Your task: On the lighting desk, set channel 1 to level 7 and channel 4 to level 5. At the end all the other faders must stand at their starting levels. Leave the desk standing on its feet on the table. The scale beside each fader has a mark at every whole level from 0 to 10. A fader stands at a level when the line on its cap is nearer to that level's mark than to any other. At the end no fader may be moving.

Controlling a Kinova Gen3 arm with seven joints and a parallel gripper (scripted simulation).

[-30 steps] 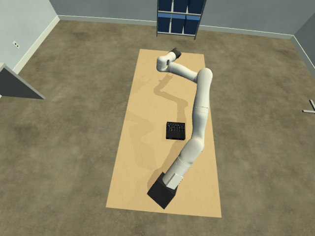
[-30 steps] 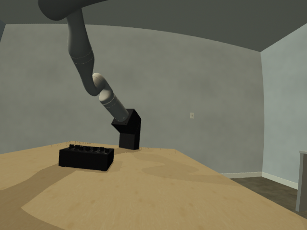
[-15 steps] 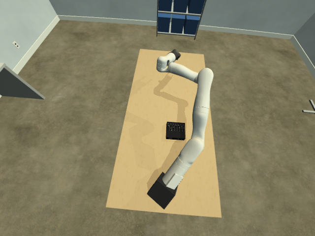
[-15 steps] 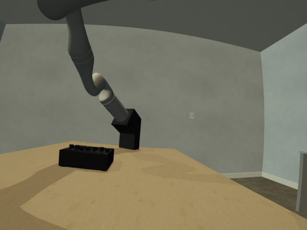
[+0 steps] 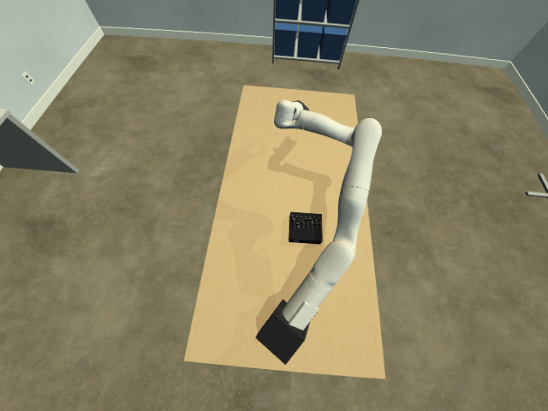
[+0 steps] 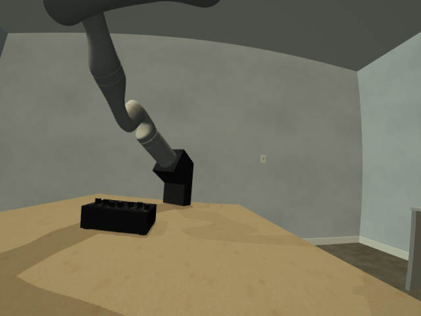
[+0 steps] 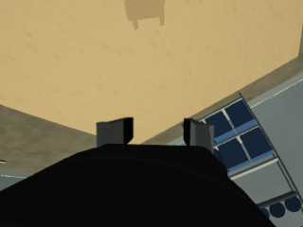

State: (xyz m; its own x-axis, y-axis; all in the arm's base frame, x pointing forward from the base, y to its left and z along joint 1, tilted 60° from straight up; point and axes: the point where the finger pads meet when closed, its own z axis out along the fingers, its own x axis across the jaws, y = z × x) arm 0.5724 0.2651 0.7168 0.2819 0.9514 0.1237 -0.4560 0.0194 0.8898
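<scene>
The channel 1 fader cap is 54 cm behind my hand, 22 cm below it and 3 cm to the left of it. From my hand the other things lie so: channel 4 fader cap 50 cm behind, 22 cm below, 9 cm to the left.
</scene>
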